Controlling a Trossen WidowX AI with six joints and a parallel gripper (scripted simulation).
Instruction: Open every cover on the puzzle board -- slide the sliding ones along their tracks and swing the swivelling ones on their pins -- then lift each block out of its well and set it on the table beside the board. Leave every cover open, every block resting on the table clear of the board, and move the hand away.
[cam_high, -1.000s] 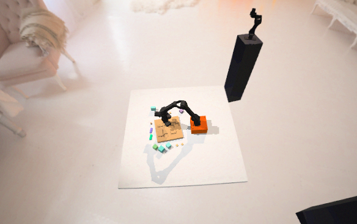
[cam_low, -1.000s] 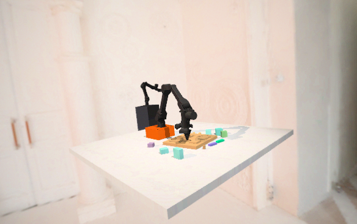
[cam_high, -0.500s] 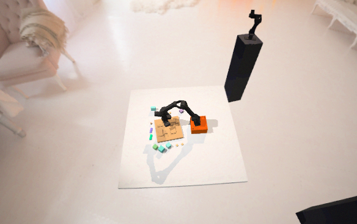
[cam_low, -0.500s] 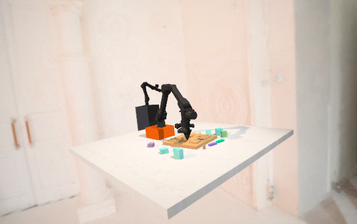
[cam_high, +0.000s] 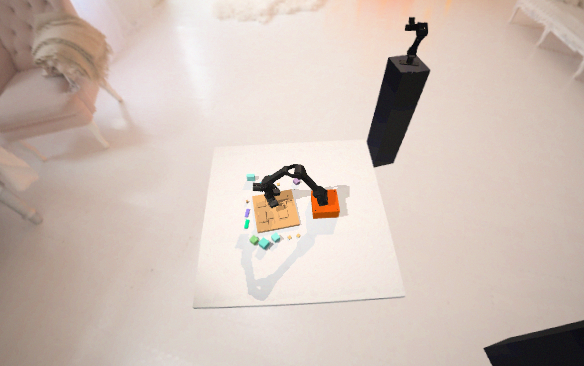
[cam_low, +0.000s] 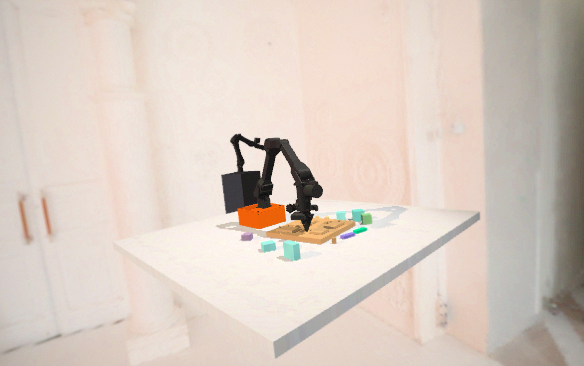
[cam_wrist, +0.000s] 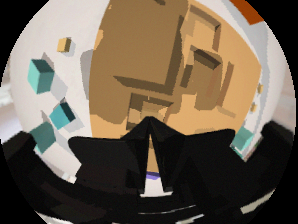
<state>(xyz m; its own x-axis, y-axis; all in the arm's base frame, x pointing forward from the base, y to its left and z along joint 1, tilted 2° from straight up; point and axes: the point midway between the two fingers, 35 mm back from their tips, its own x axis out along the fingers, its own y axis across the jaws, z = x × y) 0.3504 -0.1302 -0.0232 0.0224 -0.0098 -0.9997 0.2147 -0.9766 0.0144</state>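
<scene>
Now: gripper tip 1 cm past the tan puzzle board and 5 cm to the right of it. The rest, counted from my gripper tip: purple bar (18 cm ahead, 4 cm to the left, 1 cm below); then green bar (20 cm ahead, 12 cm to the left, 1 cm below); then purple block (23 cm behind, 14 cm to the right, 1 cm below).
</scene>
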